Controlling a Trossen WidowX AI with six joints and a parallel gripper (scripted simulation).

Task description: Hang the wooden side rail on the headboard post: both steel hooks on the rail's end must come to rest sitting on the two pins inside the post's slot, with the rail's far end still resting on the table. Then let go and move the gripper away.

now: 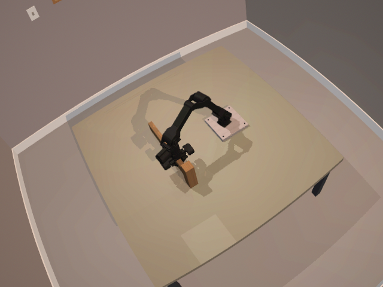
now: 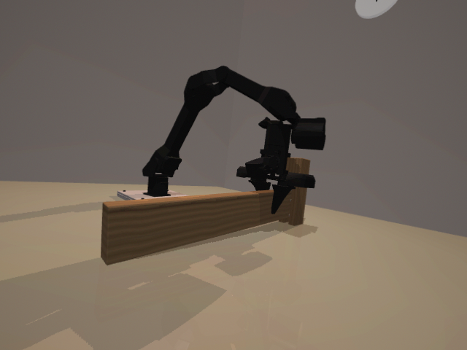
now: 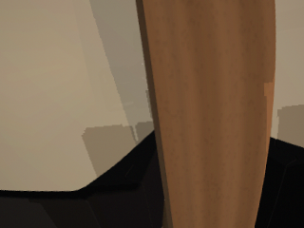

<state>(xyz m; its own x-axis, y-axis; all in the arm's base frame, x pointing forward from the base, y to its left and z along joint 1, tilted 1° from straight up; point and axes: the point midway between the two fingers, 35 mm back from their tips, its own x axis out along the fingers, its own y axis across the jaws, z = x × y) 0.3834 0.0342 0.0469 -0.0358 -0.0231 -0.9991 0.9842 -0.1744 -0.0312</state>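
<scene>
Now: the headboard post 110 mm to the left of my gripper tip, 40 mm above it and 20 mm ahead of it.
</scene>
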